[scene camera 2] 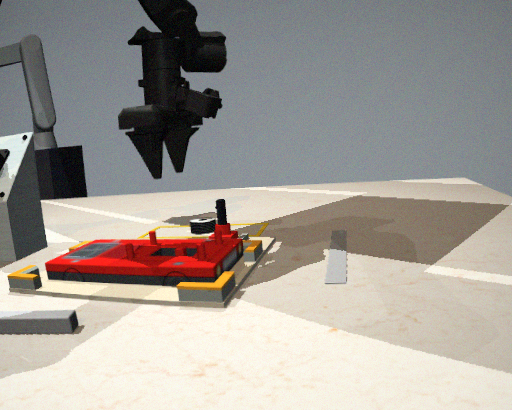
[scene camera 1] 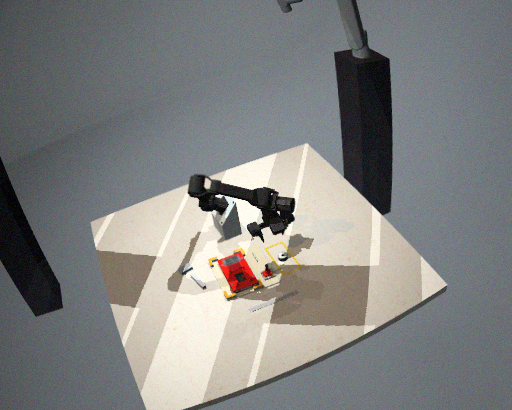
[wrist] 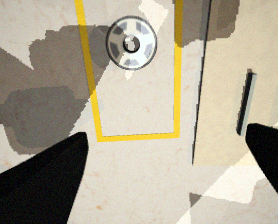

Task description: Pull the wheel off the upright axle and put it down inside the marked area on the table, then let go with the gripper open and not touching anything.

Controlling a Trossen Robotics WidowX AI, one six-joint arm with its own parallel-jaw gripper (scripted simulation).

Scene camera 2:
my gripper
red car body
thin grey strip
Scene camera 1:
my gripper
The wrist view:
my gripper
